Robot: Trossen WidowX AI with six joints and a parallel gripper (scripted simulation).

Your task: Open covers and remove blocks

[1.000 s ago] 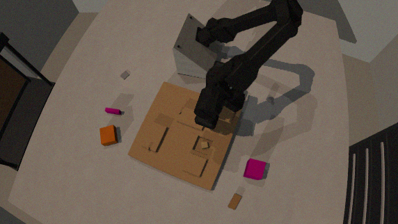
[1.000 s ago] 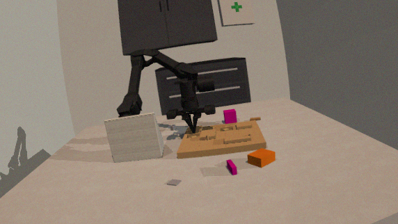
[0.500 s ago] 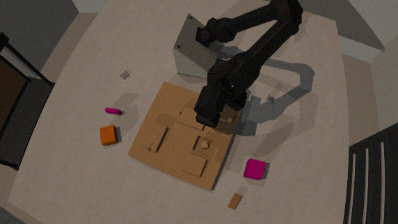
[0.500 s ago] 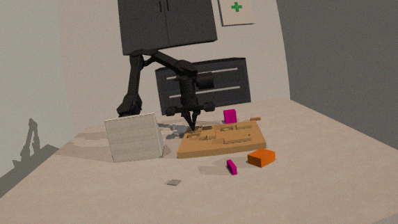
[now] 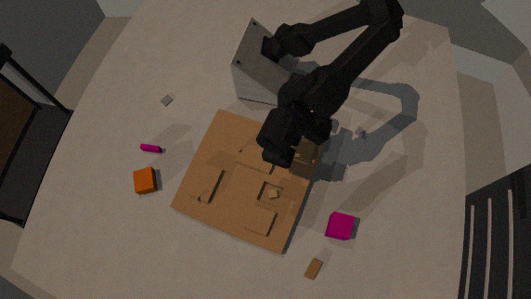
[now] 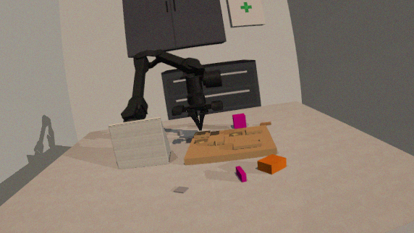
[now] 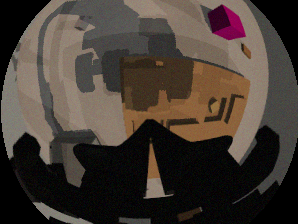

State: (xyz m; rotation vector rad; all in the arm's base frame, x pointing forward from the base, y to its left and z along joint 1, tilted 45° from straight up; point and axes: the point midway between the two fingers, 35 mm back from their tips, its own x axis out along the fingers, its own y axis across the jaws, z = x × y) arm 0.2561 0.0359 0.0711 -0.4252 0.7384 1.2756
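The tan puzzle board is 9 cm ahead of my gripper tip, 8 cm to the right of it and 3 cm below it. Also, from my gripper tip: grey block 7 cm behind, 19 cm to the left, 4 cm below; then magenta cube 19 cm ahead, 14 cm to the left, 3 cm below; then brown tile 30 cm ahead, 9 cm to the left, 5 cm below.
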